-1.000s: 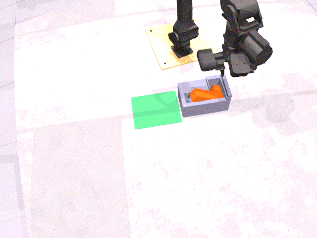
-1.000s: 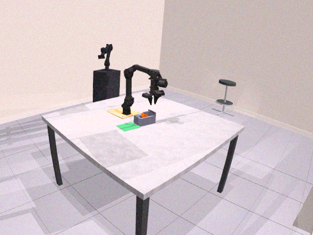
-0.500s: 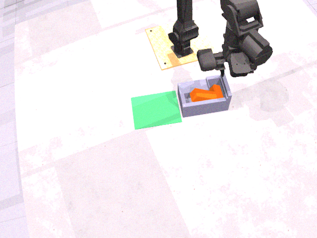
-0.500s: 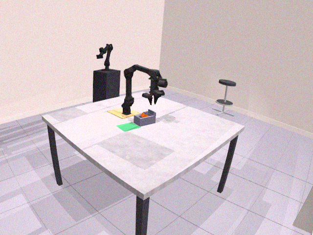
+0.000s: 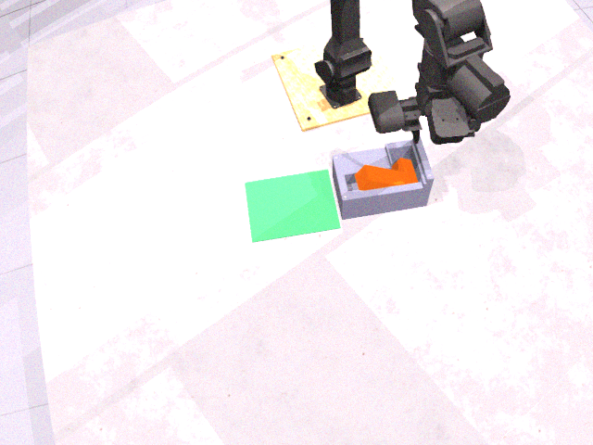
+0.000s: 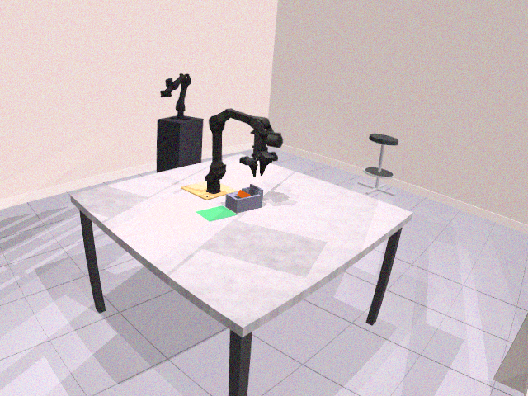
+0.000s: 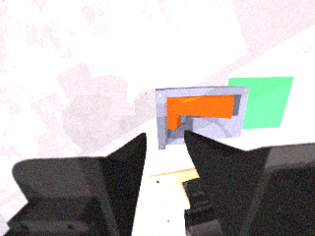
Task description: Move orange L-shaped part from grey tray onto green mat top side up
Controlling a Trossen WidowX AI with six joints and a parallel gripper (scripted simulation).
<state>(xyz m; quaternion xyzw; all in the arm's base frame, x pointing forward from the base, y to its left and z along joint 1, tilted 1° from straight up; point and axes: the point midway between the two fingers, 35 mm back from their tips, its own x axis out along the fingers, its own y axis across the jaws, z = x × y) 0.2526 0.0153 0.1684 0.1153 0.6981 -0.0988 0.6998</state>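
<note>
My gripper tip is now 100 mm above the orange L-shaped part, 40 mm to the left of it and 20 mm past it. The rest, counted from my gripper tip: grey tray 160 mm below, 60 mm to the right, 30 mm behind; green mat 210 mm to the right, 160 mm below, 70 mm behind.
</note>
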